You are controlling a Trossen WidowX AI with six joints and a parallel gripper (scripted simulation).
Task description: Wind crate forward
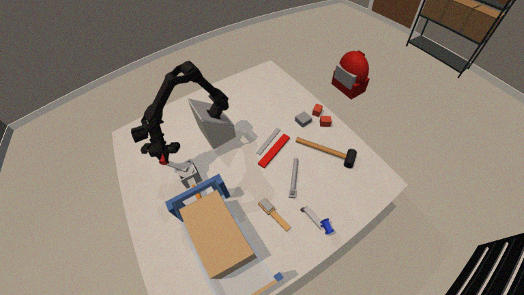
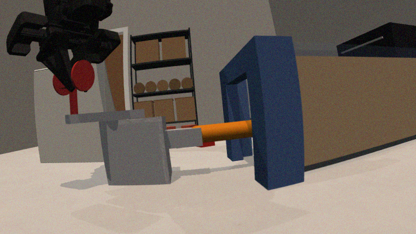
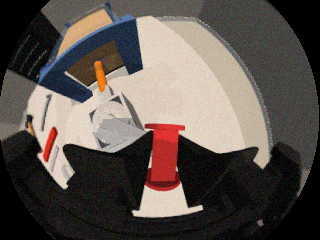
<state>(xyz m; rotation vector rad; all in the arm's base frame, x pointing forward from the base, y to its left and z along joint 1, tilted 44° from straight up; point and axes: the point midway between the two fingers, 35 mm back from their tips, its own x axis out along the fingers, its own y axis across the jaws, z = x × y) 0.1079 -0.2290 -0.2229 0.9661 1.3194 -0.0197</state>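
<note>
My gripper tip is 22 cm short of the blue steel frame, 8 cm to the right of it and 2 cm above it. Round my gripper tip: grey winch: 4 cm ahead, 7 cm to the left, 10 cm below; then red knob: 2 cm behind, 1 cm to the left; then red-knobbed crank: 1 cm ahead, 3 cm to the left, 3 cm below.
</note>
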